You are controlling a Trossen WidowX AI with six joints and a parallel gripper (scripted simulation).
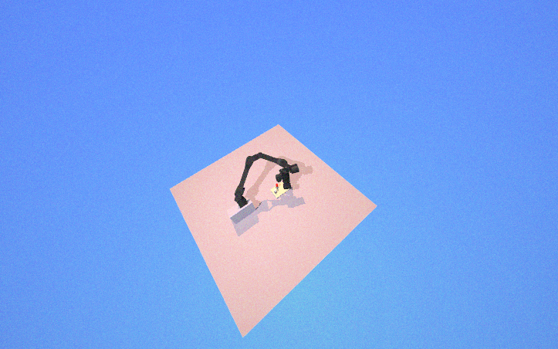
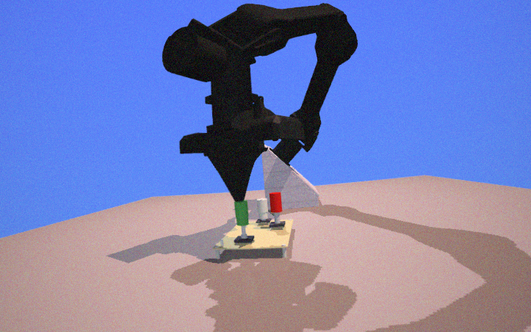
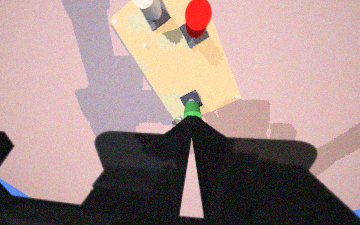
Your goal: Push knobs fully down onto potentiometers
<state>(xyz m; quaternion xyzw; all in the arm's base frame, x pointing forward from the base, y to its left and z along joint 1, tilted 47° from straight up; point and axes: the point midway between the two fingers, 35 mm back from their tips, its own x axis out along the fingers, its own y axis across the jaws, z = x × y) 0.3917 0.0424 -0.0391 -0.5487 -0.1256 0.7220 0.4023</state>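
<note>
Now: gripper tip 110 mm past the white knob, 30 mm above it and 10 mm to the right of it. From my gripper tip the other things lie so: green knob (10 mm below).
</note>
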